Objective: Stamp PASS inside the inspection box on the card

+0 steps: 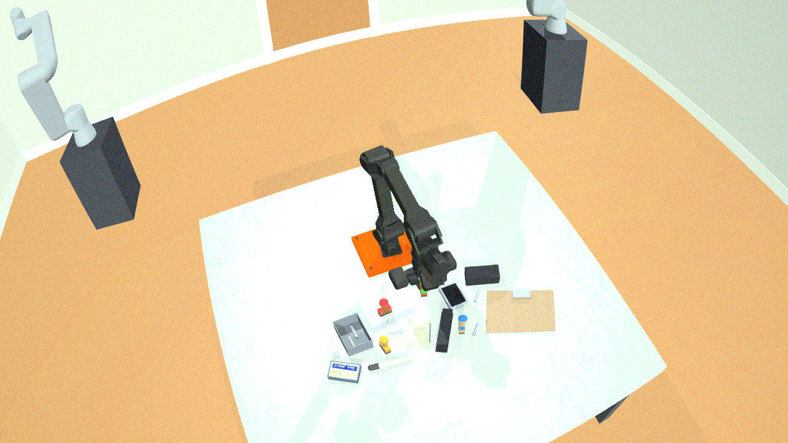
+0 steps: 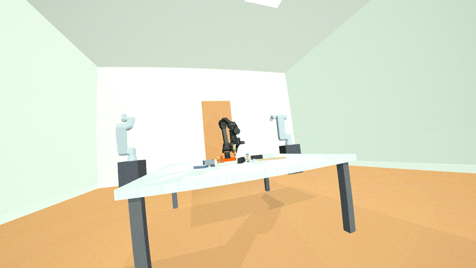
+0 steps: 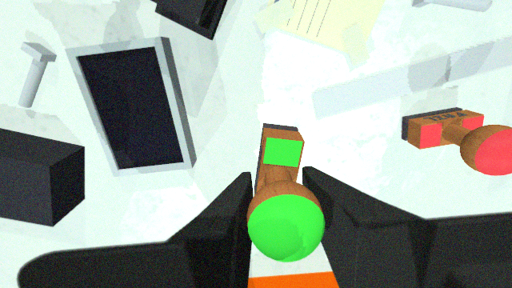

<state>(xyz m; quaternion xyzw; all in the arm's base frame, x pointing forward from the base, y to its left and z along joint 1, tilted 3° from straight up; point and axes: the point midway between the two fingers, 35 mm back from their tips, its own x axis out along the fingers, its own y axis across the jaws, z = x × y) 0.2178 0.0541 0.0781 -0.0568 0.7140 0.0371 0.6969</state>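
The ink pad is 1 cm ahead of my gripper tip, 9 cm to the left of it and 7 cm below it. From my gripper tip the other things lie so: red-knobbed stamp (1 cm ahead, 12 cm to the right, 6 cm below); then green-capped wooden stamp (right at my gripper tip); then cream card (11 cm ahead, 4 cm to the right, 8 cm below).
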